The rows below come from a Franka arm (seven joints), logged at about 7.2 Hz.
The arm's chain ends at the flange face. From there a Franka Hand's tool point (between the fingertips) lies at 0.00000 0.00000 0.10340 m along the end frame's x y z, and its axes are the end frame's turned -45 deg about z.
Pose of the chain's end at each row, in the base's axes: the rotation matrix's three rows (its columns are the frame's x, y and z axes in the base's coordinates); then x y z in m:
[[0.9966 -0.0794 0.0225], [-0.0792 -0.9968 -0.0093], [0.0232 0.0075 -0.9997]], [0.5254 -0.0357 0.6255]
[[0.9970 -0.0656 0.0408], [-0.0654 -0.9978 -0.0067], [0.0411 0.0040 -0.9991]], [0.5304 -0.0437 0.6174]
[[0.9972 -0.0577 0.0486], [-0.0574 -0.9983 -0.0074], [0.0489 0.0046 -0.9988]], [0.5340 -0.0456 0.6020]
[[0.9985 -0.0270 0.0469], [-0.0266 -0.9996 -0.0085], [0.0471 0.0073 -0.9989]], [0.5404 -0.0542 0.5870]
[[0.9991 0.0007 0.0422], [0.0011 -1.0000 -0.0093], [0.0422 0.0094 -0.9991]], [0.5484 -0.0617 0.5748]
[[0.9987 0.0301 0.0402], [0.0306 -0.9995 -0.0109], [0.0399 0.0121 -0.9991]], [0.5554 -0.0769 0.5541]
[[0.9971 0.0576 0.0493], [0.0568 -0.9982 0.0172], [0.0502 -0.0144 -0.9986]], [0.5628 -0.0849 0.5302]
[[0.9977 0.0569 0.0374], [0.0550 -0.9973 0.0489], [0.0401 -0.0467 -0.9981]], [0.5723 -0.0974 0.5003]
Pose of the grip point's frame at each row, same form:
[[0.7608 0.6486 0.0225], [0.6488 -0.7608 -0.0093], [0.0111 0.0217 -0.9997]], [0.5277 -0.0367 0.5221]
[[0.7514 0.6586 0.0408], [0.6593 -0.7518 -0.0067], [0.0262 0.0319 -0.9991]], [0.5346 -0.0444 0.5141]
[[0.7459 0.6643 0.0486], [0.6653 -0.7465 -0.0074], [0.0313 0.0378 -0.9988]], [0.5390 -0.0464 0.4987]
[[0.7251 0.6870 0.0469], [0.6880 -0.7256 -0.0085], [0.0281 0.0385 -0.9989]], [0.5452 -0.0551 0.4837]
[[0.7060 0.7070 0.0422], [0.7079 -0.7063 -0.0093], [0.0232 0.0365 -0.9991]], [0.5528 -0.0627 0.4715]
[[0.6849 0.7275 0.0402], [0.7284 -0.6851 -0.0109], [0.0197 0.0368 -0.9991]], [0.5596 -0.0780 0.4508]
[[0.6643 0.7458 0.0493], [0.7460 -0.6657 0.0172], [0.0457 0.0253 -0.9986]], [0.5679 -0.0831 0.4269]
[[0.6652 0.7457 0.0374], [0.7441 -0.6663 0.0489], [0.0614 -0.0047 -0.9981]], [0.5762 -0.0923 0.3971]

